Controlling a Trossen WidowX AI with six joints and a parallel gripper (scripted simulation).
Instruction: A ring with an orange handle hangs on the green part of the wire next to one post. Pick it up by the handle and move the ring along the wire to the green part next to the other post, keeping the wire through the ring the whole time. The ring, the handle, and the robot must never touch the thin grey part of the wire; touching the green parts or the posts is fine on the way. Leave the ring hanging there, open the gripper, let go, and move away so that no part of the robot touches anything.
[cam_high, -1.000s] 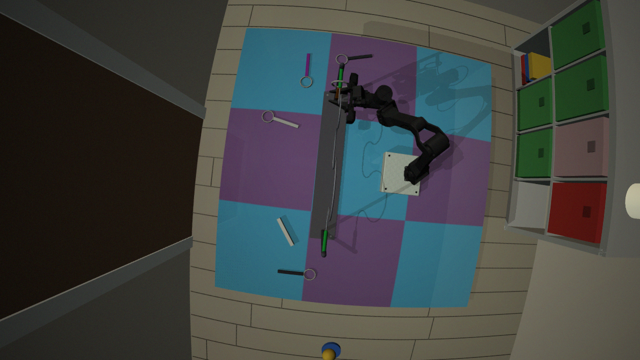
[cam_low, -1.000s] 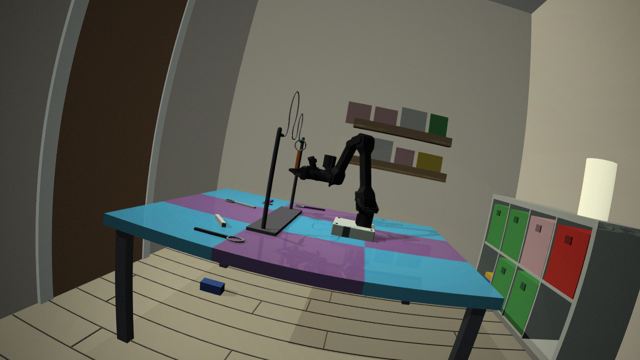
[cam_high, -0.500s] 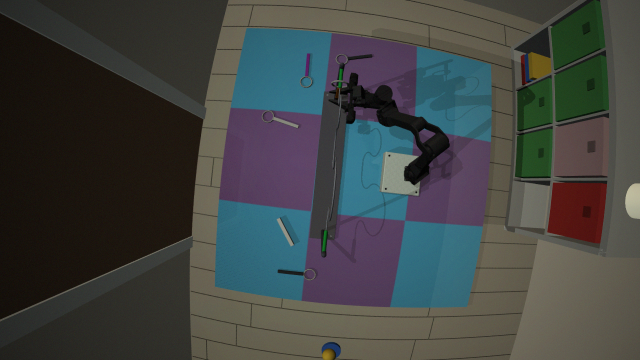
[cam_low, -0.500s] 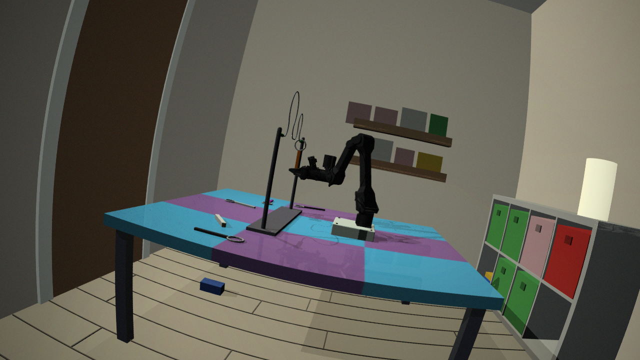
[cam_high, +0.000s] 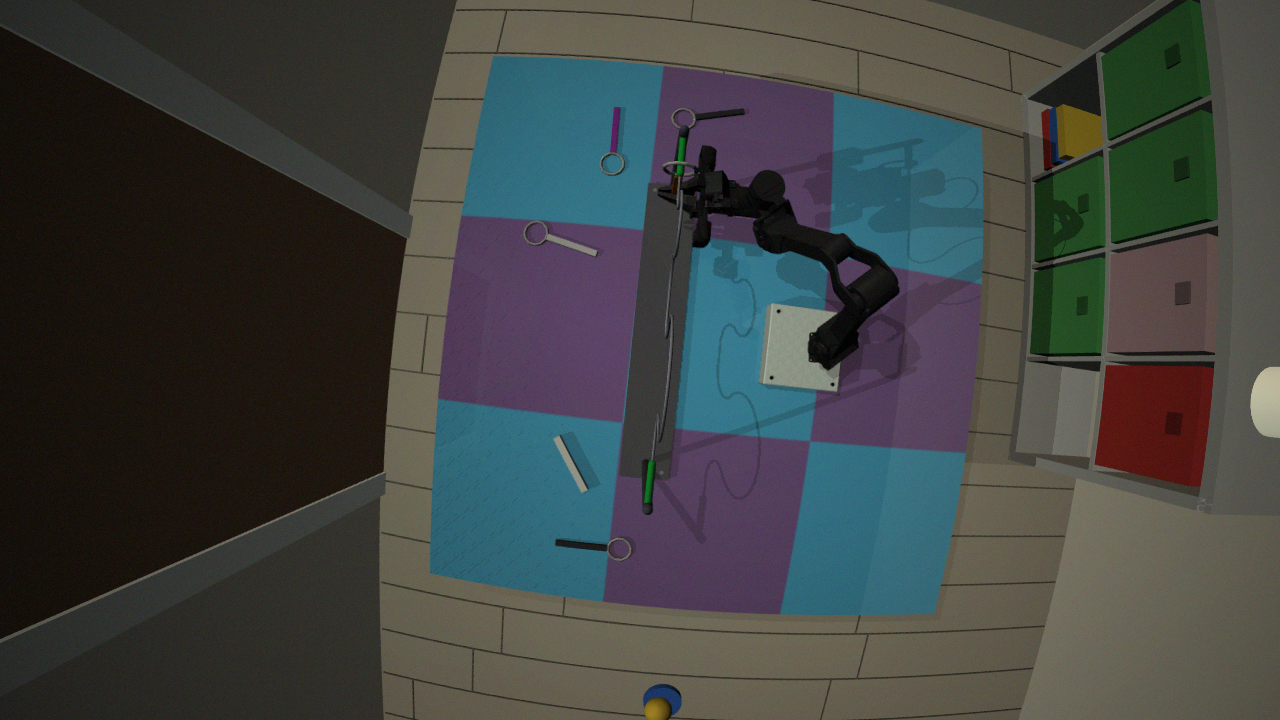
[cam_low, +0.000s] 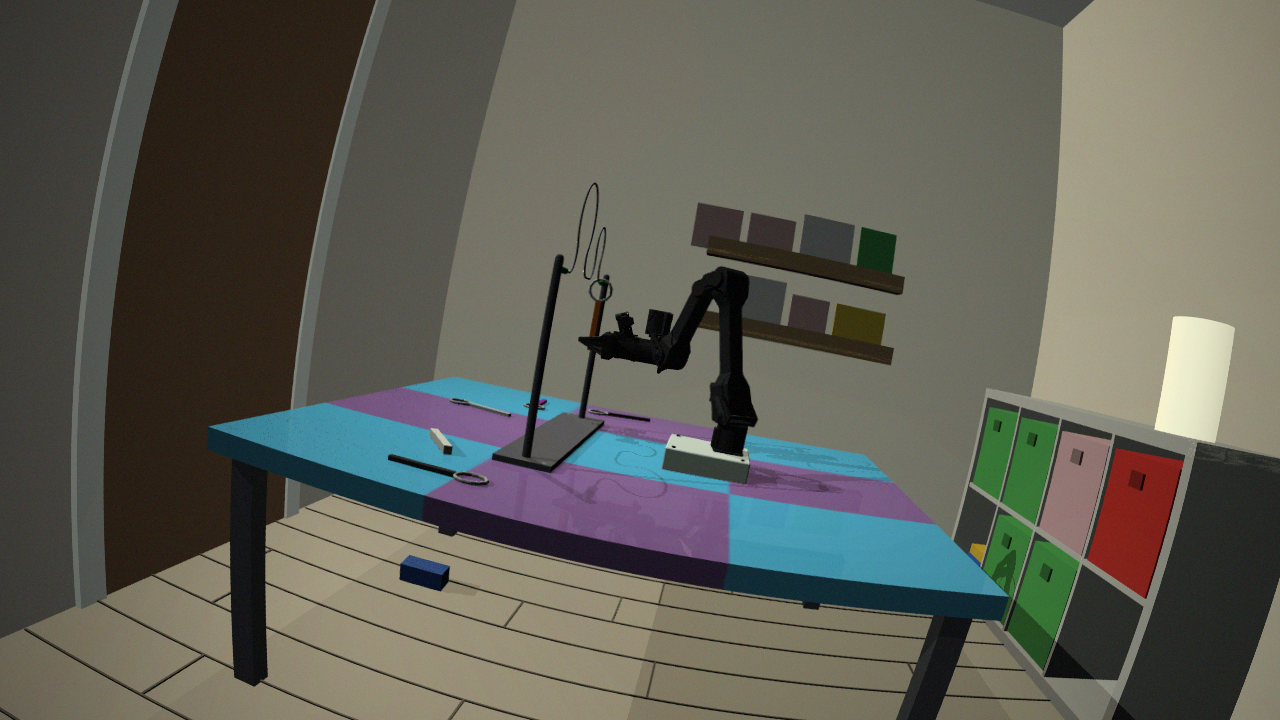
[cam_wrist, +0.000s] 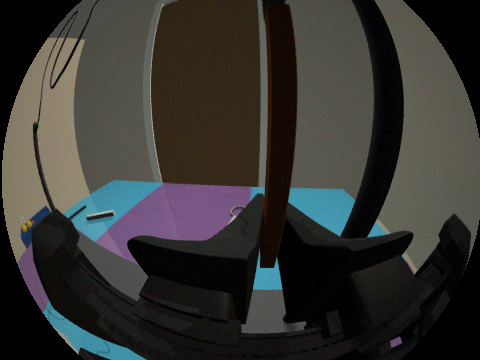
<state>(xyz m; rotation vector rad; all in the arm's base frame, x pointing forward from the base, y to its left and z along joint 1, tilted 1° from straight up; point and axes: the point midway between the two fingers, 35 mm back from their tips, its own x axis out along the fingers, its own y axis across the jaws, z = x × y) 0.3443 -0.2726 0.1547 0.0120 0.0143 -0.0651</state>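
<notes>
The orange-handled ring lies 80 mm above my gripper tip and 30 mm behind it. Round my gripper tip: white bar (550 mm to the left, 200 mm below, 170 mm ahead).
</notes>
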